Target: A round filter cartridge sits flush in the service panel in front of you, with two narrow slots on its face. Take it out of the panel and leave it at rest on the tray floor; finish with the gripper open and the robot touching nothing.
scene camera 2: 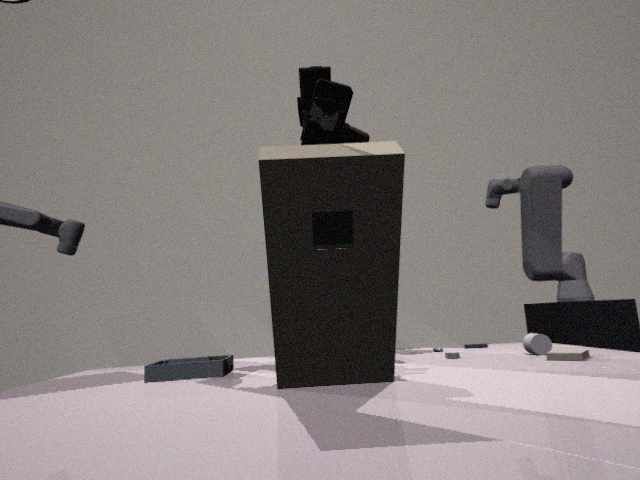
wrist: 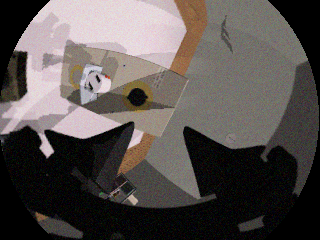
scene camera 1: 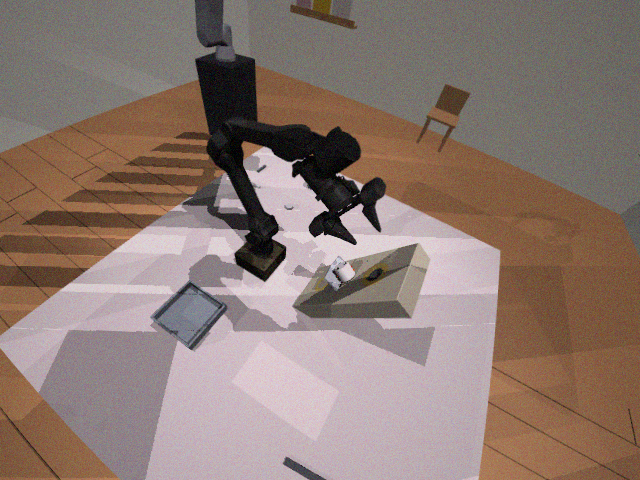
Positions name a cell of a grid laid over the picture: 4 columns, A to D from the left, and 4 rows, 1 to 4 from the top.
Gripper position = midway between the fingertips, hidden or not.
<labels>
gripper: scene camera 2 C2; wrist B3; scene camera 1 C2
</labels>
